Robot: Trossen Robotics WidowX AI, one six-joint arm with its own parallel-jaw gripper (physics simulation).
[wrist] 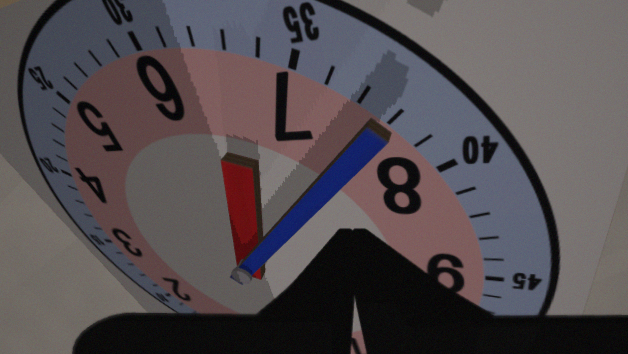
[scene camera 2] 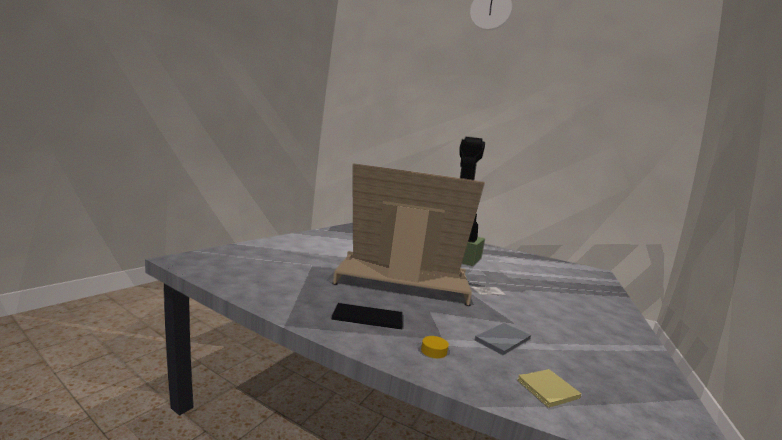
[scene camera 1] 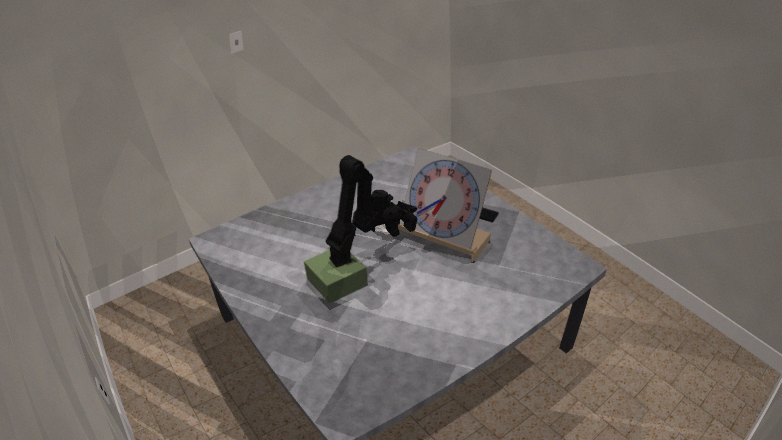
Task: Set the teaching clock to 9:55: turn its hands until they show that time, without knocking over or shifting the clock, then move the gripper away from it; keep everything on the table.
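Places are measured from the arm's base along level axes (x left, y back, z up), in metres.
Where they show: gripper, fingertip midpoint: (wrist: 351, 242) (scene camera 1: 416, 208); arm's base, link origin: (scene camera 1: 340, 259).
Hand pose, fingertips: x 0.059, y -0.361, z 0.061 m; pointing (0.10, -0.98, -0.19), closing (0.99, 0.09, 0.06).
Note:
Each offset is from my fingertips to the top centre of the thing. "spot": to the spot under its first point. Level surfaces: height alone.
The teaching clock (scene camera 1: 445, 186) (scene camera 2: 369, 218) (wrist: 175, 200) stands upright on its wooden stand (scene camera 1: 481, 243) (scene camera 2: 442, 283). Its long blue minute hand (scene camera 1: 430, 205) (wrist: 315, 202) points between 7 and 8, at about the 38-minute mark. Its short red hour hand {dx -0.043, dy -0.076, dz +0.052 m} (scene camera 1: 439, 206) (wrist: 242, 207) points between 6 and 7. My gripper (scene camera 1: 415, 216) (wrist: 351, 242) is shut and empty. In the wrist view its tips are in front of the dial, on the 9 side of the blue hand and apart from it in the picture. The clock hides the gripper in scene camera 2.
A black flat block {dx +0.006, dy -0.326, dz -0.140 m} (scene camera 1: 488, 213) (scene camera 2: 367, 315) lies behind the clock. An orange disc {dx +0.179, dy -0.348, dz -0.129 m} (scene camera 2: 435, 346), a grey flat square {spot: dx +0.274, dy -0.210, dz -0.138 m} (scene camera 2: 502, 337) and a yellow pad {dx +0.390, dy -0.326, dz -0.137 m} (scene camera 2: 549, 387) lie behind it too. The arm's green base block (scene camera 1: 335, 276) (scene camera 2: 473, 251) stands on the table {dz -0.148 m} (scene camera 1: 437, 317) (scene camera 2: 339, 344).

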